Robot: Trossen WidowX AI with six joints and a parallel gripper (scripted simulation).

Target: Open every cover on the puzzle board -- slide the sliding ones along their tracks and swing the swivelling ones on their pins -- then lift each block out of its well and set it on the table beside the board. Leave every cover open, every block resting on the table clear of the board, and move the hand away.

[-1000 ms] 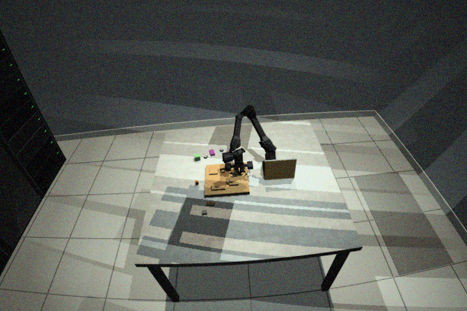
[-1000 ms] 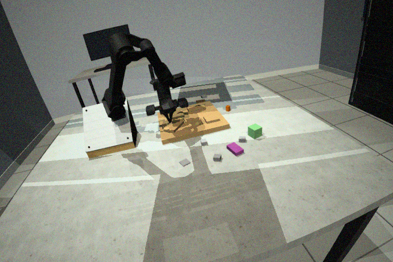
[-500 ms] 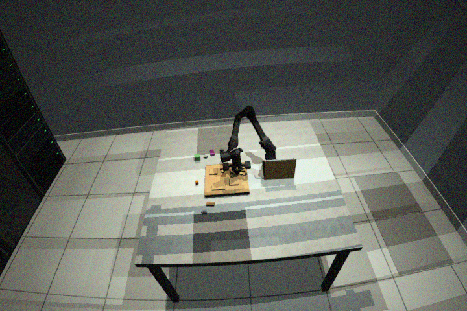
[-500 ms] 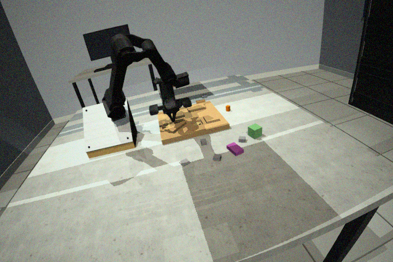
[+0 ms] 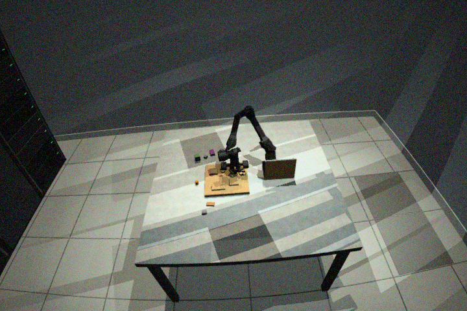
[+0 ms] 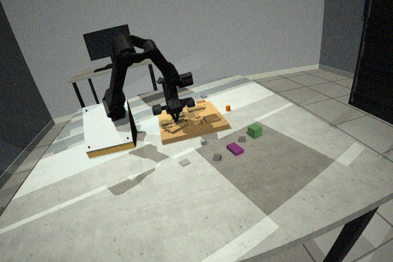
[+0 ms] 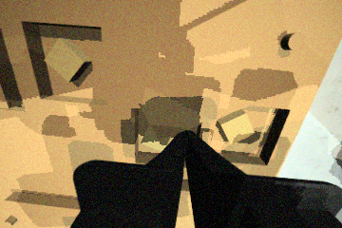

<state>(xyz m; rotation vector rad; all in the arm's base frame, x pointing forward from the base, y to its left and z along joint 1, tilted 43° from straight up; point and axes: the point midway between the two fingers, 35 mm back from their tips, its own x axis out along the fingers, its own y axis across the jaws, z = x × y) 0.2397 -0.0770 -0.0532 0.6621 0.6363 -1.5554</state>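
Now: gripper tip 70 mm short of the tan puzzle board and 20 mm to the right of it. The rest, counted from my gripper tip: magenta block: 160 mm ahead, 280 mm to the right, 20 mm below; then brown block: 180 mm ahead, 230 mm to the left, 20 mm below; then orange cylinder: 270 mm ahead, 30 mm to the left, 10 mm below.
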